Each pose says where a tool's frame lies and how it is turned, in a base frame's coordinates. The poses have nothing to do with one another.
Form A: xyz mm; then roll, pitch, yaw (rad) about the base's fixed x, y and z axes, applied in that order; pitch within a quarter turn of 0, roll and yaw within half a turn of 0.
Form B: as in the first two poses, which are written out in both.
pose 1, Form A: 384 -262 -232 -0.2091 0.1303 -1.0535
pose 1, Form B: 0.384 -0.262 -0.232 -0.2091 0.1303 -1.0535
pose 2, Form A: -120 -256 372 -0.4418 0.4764 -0.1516
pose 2, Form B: -0.120 -0.256 0.372 -0.4418 0.4764 -0.1516
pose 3, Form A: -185 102 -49 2.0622 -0.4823 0.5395
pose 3, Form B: -0.185 0.102 -0.049 2.0622 -0.4823 0.5395
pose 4, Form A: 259 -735 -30 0.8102 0.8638 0.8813
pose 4, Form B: 0.259 -0.735 -0.030 0.8102 0.8638 0.8813
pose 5, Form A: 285 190 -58 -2.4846 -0.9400 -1.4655
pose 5, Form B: 0.285 0.190 -0.058 -2.4846 -0.9400 -1.4655
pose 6, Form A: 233 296 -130 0.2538 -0.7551 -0.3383
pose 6, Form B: 0.233 0.296 -0.130 0.2538 -0.7551 -0.3383
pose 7, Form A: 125 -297 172 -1.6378 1.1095 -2.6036
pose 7, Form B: 0.125 -0.297 0.172 -1.6378 1.1095 -2.6036
